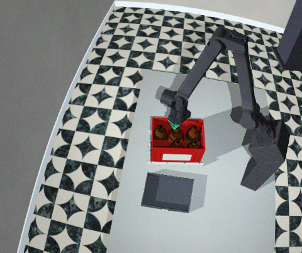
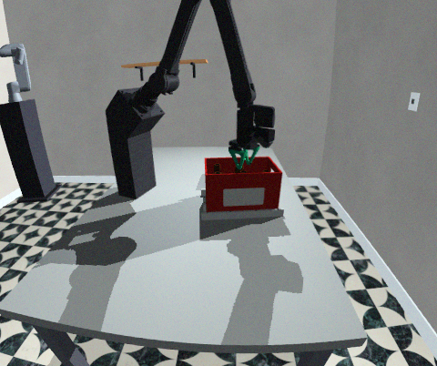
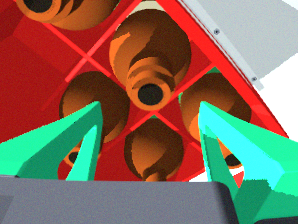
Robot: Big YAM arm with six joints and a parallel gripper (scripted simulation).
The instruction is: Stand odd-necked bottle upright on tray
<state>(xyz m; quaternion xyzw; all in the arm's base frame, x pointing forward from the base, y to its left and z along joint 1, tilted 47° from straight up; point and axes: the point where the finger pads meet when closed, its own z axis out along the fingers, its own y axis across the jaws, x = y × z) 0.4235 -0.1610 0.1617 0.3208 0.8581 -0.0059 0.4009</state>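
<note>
Right now the glass bottle is 100 mm below my hand. Round my hand: crate 110 mm below, 40 mm to the left; then dark grey tray 310 mm to the left, 180 mm below, 60 mm ahead.
</note>
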